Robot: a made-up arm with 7 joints. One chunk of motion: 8 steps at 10 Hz.
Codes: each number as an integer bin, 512 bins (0 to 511) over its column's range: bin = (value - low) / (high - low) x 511, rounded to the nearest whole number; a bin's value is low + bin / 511 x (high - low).
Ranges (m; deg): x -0.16..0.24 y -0.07..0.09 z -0.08..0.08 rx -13..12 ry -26..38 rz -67..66
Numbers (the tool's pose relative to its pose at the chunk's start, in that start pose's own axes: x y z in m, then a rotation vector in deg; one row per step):
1: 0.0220 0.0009 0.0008 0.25 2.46 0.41
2: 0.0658 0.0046 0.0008 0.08 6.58 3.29
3: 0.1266 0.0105 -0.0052 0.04 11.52 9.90
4: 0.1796 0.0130 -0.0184 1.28 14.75 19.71
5: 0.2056 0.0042 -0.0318 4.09 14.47 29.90
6: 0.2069 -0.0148 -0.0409 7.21 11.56 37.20
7: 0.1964 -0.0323 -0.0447 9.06 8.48 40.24
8: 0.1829 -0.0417 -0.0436 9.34 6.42 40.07
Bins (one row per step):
1: 233 226 258 271 227 259
2: 288 238 258 267 260 270
3: 366 257 239 267 300 295
4: 434 265 197 292 325 333
5: 467 237 154 349 323 372
6: 469 176 125 413 300 400
7: 455 120 113 451 275 412
8: 438 90 116 457 259 411

